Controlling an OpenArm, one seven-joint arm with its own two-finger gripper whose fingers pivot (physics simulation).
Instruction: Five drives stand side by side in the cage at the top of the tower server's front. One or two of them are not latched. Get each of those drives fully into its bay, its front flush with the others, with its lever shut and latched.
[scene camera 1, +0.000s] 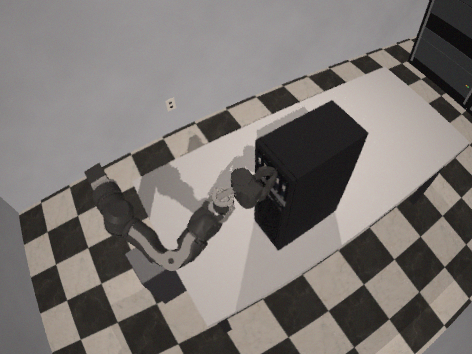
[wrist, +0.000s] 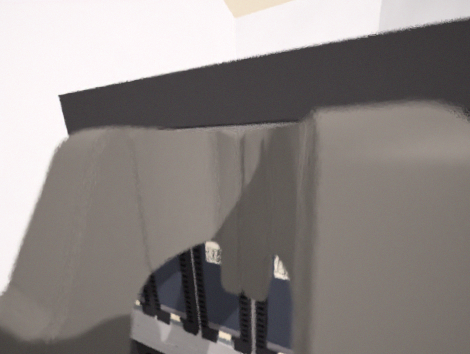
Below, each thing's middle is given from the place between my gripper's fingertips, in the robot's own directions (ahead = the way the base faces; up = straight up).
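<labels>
Picture a black tower server (scene camera 1: 317, 152) that's 210 mm below my hand, 160 mm ahead of it and 10 mm to the left of it. Then there's the dark lever (wrist: 168, 279), which is 30 mm below my hand, 40 mm to the left of it and 10 mm ahead of it.
</labels>
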